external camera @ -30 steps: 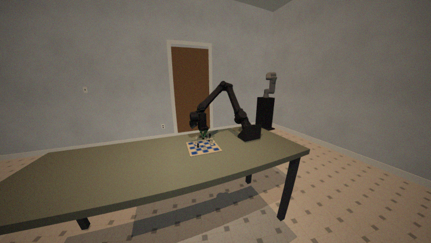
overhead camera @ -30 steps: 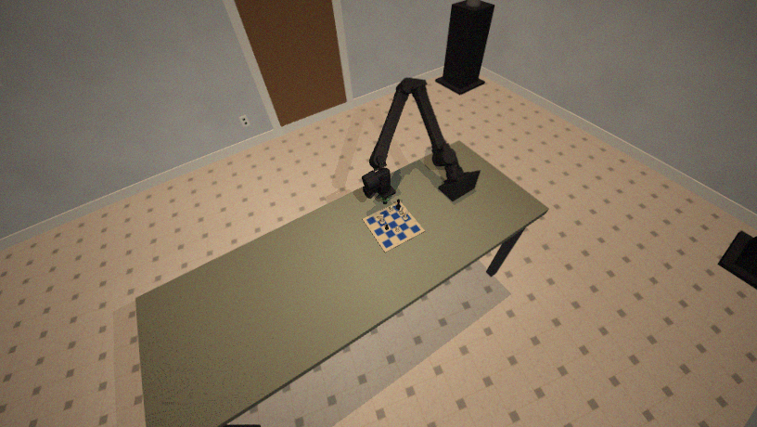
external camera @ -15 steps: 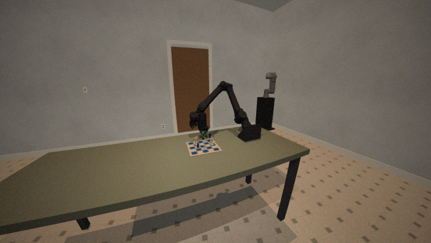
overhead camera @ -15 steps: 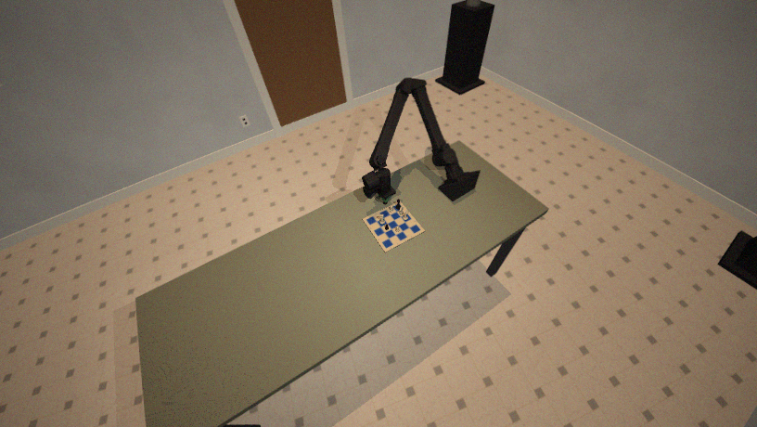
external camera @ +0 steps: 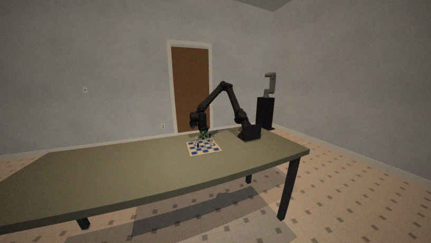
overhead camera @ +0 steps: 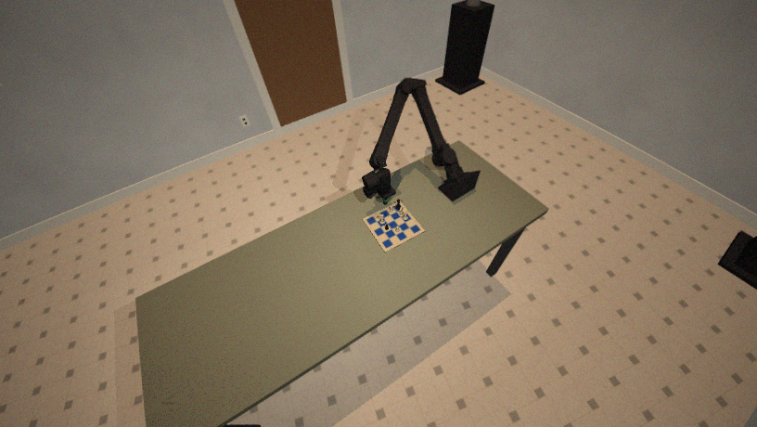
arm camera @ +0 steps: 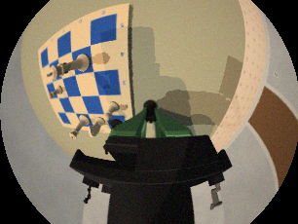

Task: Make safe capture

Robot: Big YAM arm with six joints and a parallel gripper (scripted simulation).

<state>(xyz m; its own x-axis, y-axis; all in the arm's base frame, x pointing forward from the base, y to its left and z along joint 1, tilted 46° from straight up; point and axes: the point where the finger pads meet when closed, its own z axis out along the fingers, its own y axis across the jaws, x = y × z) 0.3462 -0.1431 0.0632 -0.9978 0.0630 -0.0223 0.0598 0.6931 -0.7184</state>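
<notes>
Right now the white chess piece is 9 cm to the left of my hand, 9 cm ahead of it and 2 cm above it. Round my hand: blue-and-cream chessboard 14 cm to the left, 5 cm ahead, 2 cm below.
</notes>
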